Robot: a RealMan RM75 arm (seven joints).
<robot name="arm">
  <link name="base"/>
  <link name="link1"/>
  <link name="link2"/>
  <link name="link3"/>
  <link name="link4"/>
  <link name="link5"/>
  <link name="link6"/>
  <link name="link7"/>
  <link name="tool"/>
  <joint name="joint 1" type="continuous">
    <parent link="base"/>
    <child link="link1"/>
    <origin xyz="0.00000 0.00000 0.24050" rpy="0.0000 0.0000 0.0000"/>
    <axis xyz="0 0 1"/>
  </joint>
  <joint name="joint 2" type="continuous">
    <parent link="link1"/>
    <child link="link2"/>
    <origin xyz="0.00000 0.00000 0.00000" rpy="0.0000 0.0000 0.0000"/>
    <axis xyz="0 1 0"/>
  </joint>
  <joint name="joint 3" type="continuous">
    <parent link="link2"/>
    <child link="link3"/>
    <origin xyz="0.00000 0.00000 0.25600" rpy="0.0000 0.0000 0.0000"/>
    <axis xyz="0 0 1"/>
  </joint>
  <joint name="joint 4" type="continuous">
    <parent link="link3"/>
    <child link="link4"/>
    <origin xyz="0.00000 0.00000 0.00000" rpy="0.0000 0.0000 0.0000"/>
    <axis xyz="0 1 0"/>
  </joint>
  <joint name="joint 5" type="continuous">
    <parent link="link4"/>
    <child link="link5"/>
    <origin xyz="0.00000 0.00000 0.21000" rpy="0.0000 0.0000 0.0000"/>
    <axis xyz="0 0 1"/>
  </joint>
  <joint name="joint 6" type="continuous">
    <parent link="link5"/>
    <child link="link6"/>
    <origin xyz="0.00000 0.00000 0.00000" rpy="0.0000 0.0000 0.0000"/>
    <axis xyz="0 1 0"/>
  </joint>
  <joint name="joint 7" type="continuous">
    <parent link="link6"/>
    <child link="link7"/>
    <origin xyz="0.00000 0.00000 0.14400" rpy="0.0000 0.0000 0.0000"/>
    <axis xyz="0 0 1"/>
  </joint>
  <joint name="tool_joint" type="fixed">
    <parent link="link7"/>
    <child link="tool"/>
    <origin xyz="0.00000 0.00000 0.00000" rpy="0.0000 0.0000 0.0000"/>
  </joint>
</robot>
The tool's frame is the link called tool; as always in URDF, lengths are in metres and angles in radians. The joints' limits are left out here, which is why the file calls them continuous.
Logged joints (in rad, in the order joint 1, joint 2, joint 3, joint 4, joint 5, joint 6, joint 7), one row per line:
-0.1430, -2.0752, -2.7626, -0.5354, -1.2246, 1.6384, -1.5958
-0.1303, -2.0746, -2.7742, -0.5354, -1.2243, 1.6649, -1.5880
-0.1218, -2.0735, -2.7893, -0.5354, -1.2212, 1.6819, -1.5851
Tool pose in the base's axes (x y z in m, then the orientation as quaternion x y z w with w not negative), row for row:
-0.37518, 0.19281, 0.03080, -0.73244, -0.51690, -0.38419, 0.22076
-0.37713, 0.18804, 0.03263, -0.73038, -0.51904, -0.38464, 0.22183
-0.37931, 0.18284, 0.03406, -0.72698, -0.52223, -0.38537, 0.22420
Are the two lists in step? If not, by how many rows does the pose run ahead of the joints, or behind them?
The pose runs 2 rows ahead of the joints: the pose in row i belongs to the joints in row i + 2.
